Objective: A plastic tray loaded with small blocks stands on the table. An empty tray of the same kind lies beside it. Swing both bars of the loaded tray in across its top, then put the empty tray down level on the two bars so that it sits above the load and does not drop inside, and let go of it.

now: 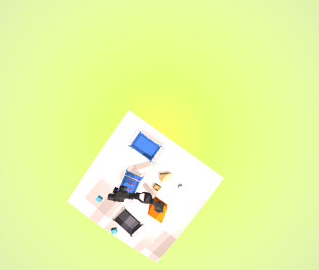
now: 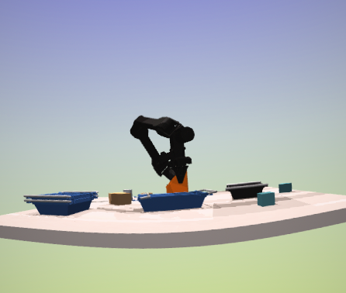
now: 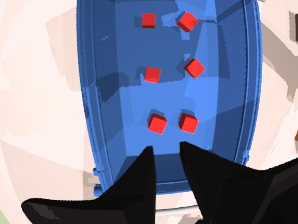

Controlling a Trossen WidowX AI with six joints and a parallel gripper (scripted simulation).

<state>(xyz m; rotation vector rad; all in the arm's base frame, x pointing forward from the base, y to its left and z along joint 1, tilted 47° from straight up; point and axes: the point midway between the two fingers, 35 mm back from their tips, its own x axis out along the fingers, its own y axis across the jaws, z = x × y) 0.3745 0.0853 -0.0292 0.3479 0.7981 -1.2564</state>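
The black tray lies 27 cm behind my gripper tip, 30 cm to the left of it and 6 cm below it. The rest, counted from my gripper tip: small grey cylinder 44 cm behind, 38 cm to the right, 7 cm below; then box 25 cm behind, 37 cm to the right, 7 cm below.
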